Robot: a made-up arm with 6 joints.
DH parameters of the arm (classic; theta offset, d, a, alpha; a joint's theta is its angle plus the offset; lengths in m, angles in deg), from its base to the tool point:
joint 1: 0 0.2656 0 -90
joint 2: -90 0 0.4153 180
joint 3: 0 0 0 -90
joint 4: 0 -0.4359 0 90
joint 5: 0 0.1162 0 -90
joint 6: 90 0 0 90
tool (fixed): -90 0 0 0
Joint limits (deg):
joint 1: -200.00..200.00
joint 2: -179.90..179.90
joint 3: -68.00..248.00
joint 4: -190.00..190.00
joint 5: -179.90..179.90
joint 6: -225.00..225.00
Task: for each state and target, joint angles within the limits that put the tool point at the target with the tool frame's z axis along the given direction. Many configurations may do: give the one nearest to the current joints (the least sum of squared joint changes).
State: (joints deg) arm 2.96 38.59 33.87 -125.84 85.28 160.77
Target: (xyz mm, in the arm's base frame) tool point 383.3 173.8 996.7 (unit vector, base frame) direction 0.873 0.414 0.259
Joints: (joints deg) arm 10.98 17.18 74.79 -147.14 120.08 213.72
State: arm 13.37 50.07 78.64 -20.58 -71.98 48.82
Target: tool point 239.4 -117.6 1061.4 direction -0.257 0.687 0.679
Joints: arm -0.60 29.62 117.07 -7.93 -73.55 45.94
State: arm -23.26 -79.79 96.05 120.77 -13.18 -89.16
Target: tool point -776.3 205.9 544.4 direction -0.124 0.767 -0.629
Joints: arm -8.99 -60.56 99.06 134.89 -9.72 -87.25
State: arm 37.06 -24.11 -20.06 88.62 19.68 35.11
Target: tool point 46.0 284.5 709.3 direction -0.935 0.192 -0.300
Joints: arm 79.16 -22.50 -29.75 94.11 -2.97 13.10
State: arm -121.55 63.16 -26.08 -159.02 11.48 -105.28
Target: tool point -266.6 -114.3 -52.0 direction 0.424 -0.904 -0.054
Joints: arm -175.14 75.25 -22.00 -141.78 17.13 -109.26
